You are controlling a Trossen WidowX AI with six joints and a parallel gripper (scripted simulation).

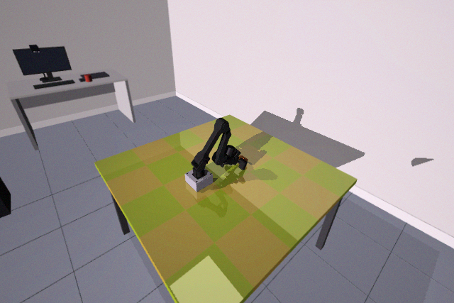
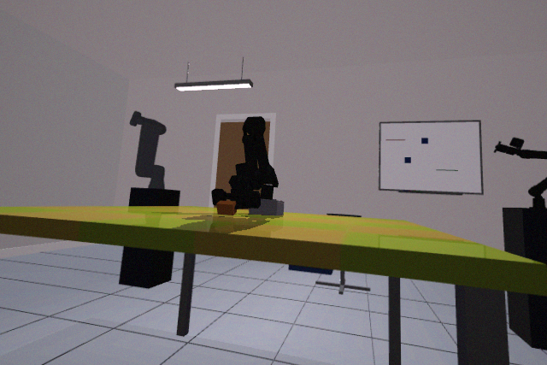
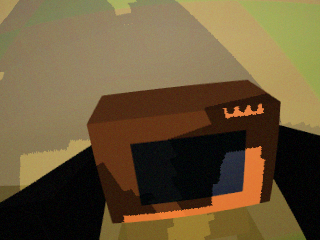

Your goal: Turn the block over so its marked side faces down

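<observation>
My gripper tip is now 10 mm past the block.
</observation>
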